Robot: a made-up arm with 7 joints.
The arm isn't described. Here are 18 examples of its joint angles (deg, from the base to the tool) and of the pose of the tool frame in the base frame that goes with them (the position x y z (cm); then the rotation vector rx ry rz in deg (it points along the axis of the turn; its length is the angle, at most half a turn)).
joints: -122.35 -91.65 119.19 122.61 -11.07 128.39 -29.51
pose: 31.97 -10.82 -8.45 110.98 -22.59 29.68
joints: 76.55 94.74 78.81 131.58 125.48 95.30 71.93
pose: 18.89 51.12 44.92 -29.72 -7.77 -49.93
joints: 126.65 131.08 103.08 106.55 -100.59 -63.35 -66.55
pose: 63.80 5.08 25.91 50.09 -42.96 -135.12
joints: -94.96 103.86 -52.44 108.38 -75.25 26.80 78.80
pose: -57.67 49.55 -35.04 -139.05 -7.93 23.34
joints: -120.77 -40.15 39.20 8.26 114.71 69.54 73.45
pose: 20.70 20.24 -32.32 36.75 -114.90 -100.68
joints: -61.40 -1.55 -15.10 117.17 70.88 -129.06 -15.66
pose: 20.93 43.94 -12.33 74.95 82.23 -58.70
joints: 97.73 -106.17 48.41 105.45 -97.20 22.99 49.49
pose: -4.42 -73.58 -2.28 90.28 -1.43 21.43
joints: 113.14 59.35 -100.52 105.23 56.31 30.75 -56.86
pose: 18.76 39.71 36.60 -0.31 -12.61 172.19
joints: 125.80 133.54 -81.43 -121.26 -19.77 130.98 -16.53
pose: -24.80 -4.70 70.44 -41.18 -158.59 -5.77
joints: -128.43 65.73 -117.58 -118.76 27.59 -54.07 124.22
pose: 6.41 -2.20 -1.88 42.57 13.97 75.64
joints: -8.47 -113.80 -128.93 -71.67 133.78 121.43 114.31
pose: 27.24 -47.29 -2.23 51.96 97.06 -132.94
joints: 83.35 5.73 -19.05 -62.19 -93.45 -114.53 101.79
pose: -75.13 -6.85 25.64 35.44 -70.83 -44.93
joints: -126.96 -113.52 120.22 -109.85 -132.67 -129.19 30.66
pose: -25.01 24.56 30.97 -118.70 -1.13 -111.44
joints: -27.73 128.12 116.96 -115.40 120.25 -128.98 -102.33
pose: 19.99 30.23 -4.31 -10.12 -73.92 4.19
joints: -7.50 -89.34 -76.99 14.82 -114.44 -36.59 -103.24
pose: 61.48 -53.75 36.79 -132.44 -45.04 89.32
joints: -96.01 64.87 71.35 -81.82 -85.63 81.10 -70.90
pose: 16.24 28.30 34.08 71.53 -142.61 41.81
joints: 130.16 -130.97 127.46 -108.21 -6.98 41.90 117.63
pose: 14.72 -36.86 33.03 45.50 102.24 -73.89
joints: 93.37 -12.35 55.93 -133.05 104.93 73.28 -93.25
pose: -21.43 -18.61 40.35 -61.31 -127.27 18.09
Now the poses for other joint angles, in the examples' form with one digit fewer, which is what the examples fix.
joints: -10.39 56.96 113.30 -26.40 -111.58 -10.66 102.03
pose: -18.0 -10.2 0.3 -48.5 -100.3 64.3
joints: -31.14 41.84 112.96 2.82 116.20 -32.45 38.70
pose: 13.3 43.8 -42.2 71.2 52.2 112.8
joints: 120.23 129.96 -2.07 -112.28 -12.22 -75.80 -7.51
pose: -2.8 40.8 82.4 -53.3 89.5 -76.7
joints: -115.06 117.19 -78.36 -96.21 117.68 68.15 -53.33
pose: -21.7 44.8 10.0 -131.7 115.4 -32.6
